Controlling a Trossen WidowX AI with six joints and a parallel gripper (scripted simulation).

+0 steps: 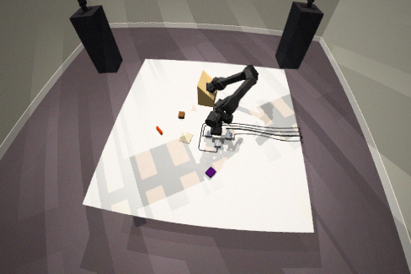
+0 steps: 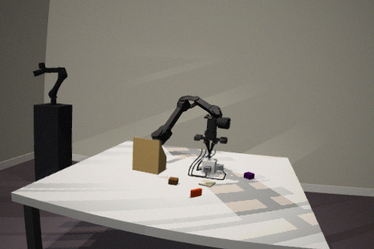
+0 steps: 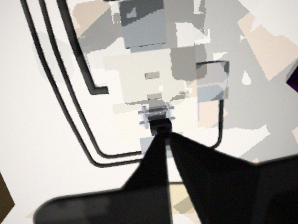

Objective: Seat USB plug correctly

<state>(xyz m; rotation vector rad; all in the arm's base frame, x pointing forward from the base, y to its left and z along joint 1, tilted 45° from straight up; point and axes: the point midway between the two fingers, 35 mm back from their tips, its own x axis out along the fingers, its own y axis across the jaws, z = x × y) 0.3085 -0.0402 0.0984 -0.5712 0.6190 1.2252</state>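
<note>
Right now my gripper tip is 20 mm above the USB plug. Also, from my gripper tip: cream card: 190 mm to the right, 110 mm below; then purple block: 240 mm ahead, 30 mm to the right, 100 mm below; then brown block: 170 mm behind, 230 mm to the right, 110 mm below.
</note>
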